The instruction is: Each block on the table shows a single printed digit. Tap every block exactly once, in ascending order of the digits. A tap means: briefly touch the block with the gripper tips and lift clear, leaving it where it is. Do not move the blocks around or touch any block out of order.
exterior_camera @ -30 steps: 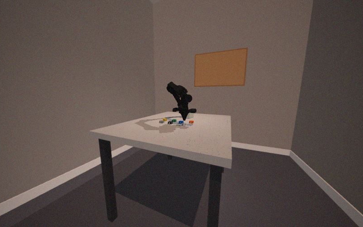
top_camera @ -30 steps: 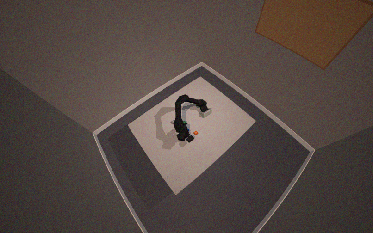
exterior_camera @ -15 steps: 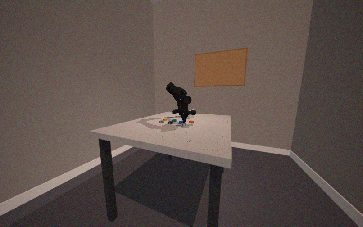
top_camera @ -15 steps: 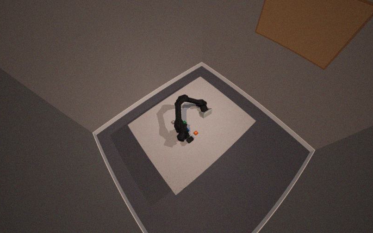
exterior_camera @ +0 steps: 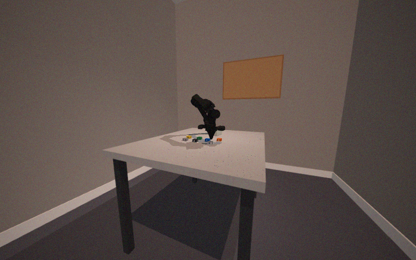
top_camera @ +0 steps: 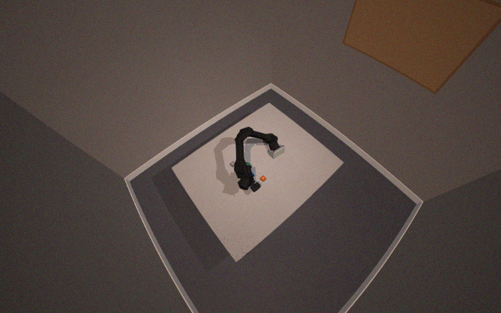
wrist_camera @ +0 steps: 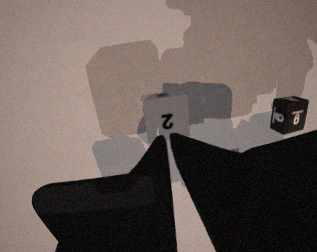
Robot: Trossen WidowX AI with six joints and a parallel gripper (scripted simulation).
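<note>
My gripper tip is now 10 mm short of the white block and 20 mm above it. Also, from my gripper tip: blue block (50 mm behind, 60 mm to the right, 20 mm below); then orange block (110 mm behind, 20 mm to the left, 20 mm below); then black block (130 mm to the right, 20 mm below).
</note>
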